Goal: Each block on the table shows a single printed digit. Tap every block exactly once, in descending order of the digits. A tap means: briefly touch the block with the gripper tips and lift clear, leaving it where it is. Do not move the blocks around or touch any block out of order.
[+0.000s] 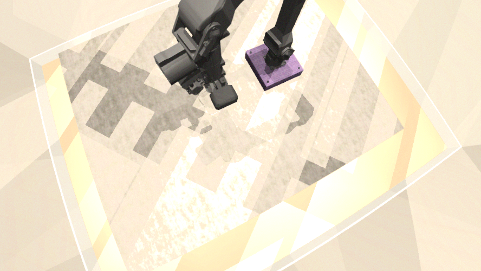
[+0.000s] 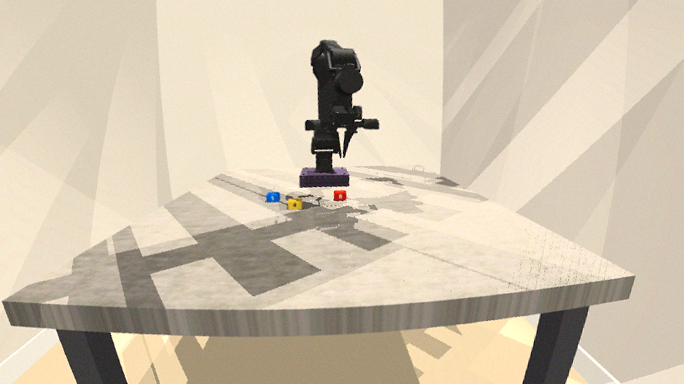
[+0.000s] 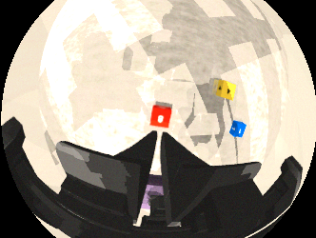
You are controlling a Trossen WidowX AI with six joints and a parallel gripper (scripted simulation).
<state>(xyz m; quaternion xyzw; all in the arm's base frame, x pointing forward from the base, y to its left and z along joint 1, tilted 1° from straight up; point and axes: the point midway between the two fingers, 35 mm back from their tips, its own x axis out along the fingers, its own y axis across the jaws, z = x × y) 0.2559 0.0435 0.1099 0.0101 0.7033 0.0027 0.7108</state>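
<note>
My gripper tip is 120 mm to the left of the yellow block, 100 mm above it and 60 mm short of it. From my gripper tip the other things lie so: red block 100 mm below, 20 mm behind, 10 mm to the right; then blue block 190 mm to the right, 100 mm below, 20 mm behind.
</note>
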